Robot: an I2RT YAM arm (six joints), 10 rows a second.
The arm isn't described. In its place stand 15 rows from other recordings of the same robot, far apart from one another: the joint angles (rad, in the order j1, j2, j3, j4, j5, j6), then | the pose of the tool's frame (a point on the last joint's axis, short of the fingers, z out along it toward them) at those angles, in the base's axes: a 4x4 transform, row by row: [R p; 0 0 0 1], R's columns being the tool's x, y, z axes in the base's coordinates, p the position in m.
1.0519 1.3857 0.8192 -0.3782 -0.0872 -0.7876 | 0.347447, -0.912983, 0.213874, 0.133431; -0.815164, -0.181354, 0.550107, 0.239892; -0.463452, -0.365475, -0.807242, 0.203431; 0, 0, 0, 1
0.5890 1.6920 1.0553 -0.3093 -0.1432 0.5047 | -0.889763, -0.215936, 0.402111, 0.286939; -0.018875, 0.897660, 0.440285, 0.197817; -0.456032, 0.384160, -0.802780, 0.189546; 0, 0, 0, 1
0.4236 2.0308 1.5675 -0.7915 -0.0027 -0.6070 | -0.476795, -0.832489, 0.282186, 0.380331; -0.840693, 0.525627, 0.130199, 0.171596; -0.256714, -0.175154, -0.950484, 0.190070; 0, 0, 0, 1
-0.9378 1.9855 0.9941 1.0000 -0.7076 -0.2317 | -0.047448, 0.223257, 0.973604, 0.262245; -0.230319, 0.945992, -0.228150, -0.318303; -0.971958, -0.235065, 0.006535, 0.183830; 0, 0, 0, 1
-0.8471 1.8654 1.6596 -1.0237 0.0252 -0.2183 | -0.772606, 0.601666, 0.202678, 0.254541; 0.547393, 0.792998, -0.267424, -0.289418; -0.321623, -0.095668, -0.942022, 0.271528; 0, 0, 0, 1
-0.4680 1.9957 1.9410 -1.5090 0.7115 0.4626 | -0.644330, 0.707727, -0.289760, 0.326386; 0.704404, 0.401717, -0.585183, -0.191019; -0.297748, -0.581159, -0.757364, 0.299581; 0, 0, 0, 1
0.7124 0.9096 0.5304 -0.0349 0.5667 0.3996 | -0.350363, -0.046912, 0.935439, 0.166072; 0.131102, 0.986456, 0.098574, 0.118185; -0.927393, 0.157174, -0.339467, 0.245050; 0, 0, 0, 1
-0.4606 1.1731 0.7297 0.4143 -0.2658 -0.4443 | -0.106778, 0.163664, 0.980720, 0.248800; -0.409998, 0.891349, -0.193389, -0.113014; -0.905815, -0.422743, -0.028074, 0.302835; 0, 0, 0, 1
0.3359 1.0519 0.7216 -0.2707 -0.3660 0.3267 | -0.693835, -0.384115, 0.609138, 0.211759; 0.075163, 0.802620, 0.591736, 0.087427; -0.716201, 0.456352, -0.528015, 0.259406; 0, 0, 0, 1
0.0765 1.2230 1.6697 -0.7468 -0.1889 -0.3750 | -0.181262, -0.344241, 0.921218, 0.227976; -0.374706, 0.890250, 0.258940, 0.024179; -0.909252, -0.298250, -0.290357, 0.489433; 0, 0, 0, 1
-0.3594 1.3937 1.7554 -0.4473 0.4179 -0.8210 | -0.566796, 0.418449, 0.709677, 0.264097; -0.501544, 0.508135, -0.700180, -0.114660; -0.653602, -0.752794, -0.078138, 0.507078; 0, 0, 0, 1
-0.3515 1.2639 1.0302 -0.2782 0.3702 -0.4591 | -0.685736, 0.349424, 0.638490, 0.264010; -0.188546, 0.762003, -0.619517, -0.110539; -0.703005, -0.545209, -0.456651, 0.314294; 0, 0, 0, 1
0.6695 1.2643 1.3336 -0.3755 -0.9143 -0.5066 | 0.264469, -0.963749, -0.035265, 0.195687; -0.168360, -0.082144, 0.982297, 0.190838; -0.949585, -0.253850, -0.183981, 0.413163; 0, 0, 0, 1
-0.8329 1.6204 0.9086 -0.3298 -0.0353 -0.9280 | -0.930358, -0.028762, 0.365523, 0.211570; -0.165840, 0.922124, -0.349548, -0.230822; -0.327004, -0.385823, -0.862675, 0.167986; 0, 0, 0, 1
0.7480 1.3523 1.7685 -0.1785 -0.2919 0.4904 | -0.251090, -0.836784, 0.486567, 0.189236; 0.382335, 0.376059, 0.844038, 0.189562; -0.889255, 0.397961, 0.225507, 0.550605; 0, 0, 0, 1
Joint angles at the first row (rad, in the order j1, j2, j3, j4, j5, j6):
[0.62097 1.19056 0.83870 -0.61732 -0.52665 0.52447]
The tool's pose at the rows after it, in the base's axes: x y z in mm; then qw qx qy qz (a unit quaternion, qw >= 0):
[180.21 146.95 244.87 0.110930 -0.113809 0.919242 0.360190]
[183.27 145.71 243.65 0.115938 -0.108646 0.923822 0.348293]
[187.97 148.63 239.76 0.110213 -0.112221 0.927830 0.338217]
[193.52 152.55 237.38 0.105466 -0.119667 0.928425 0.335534]
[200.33 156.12 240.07 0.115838 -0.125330 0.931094 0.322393]
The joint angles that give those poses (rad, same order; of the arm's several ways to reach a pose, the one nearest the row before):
[0.60831 1.18874 0.84068 -0.61973 -0.51719 0.52610]
[0.59960 1.19889 0.84585 -0.62528 -0.49370 0.51899]
[0.59978 1.23308 0.85861 -0.63049 -0.48465 0.50252]
[0.59961 1.26866 0.87615 -0.62848 -0.48929 0.48382]
[0.59981 1.29802 0.90965 -0.63486 -0.45936 0.46334]

